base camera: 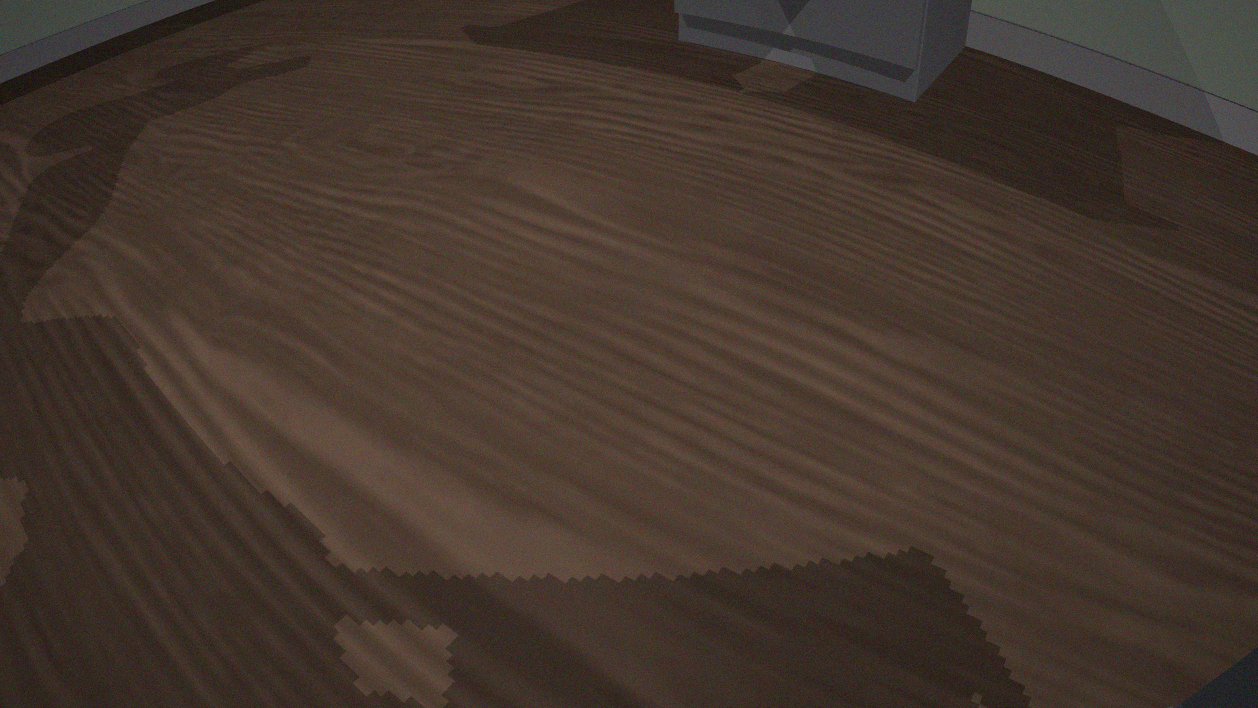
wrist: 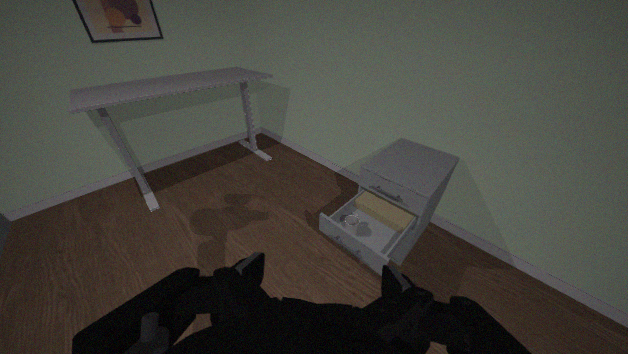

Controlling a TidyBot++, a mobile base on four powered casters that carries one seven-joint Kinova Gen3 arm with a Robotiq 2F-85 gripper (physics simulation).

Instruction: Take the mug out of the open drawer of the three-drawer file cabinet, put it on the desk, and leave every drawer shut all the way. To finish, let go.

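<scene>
The grey file cabinet stands by the wall, at the right in the wrist view and cut off at the top in the base camera view. Its top drawer looks shut. The drawer below it is pulled out. The mug, a small pale round rim, is inside near the drawer's left side. The desk stands left of the cabinet; no object shows on it. My gripper is open and empty, well away from the mug and cabinet. The bottom drawer is mostly hidden in the wrist view.
A yellowish block lies at the back of the open drawer. The desk's legs and feet stand on the wooden floor. Walls meet in a corner behind the desk's right end. A framed picture hangs at upper left.
</scene>
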